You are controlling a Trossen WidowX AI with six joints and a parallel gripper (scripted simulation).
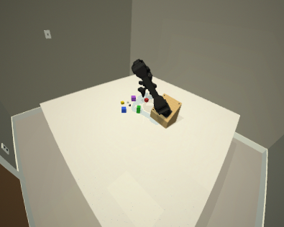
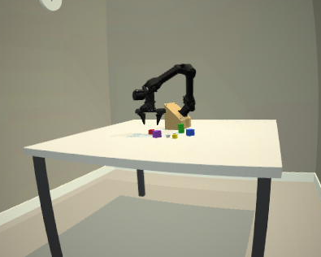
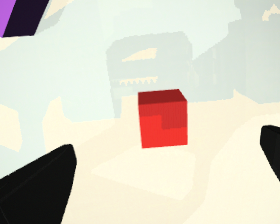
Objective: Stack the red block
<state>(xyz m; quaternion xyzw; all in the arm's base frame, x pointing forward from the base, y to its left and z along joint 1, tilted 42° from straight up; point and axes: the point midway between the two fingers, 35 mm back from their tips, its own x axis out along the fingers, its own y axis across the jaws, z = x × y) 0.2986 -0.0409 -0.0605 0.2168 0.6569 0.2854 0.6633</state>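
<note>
Now: gripper tip 40 mm above the red block. The rest, counted from my gripper tip: purple block (90 mm to the left, 80 mm ahead, 40 mm below); small grey piece (170 mm to the left, 50 mm below, 20 mm ahead); yellow block (210 mm to the left, 80 mm ahead, 50 mm below).
</note>
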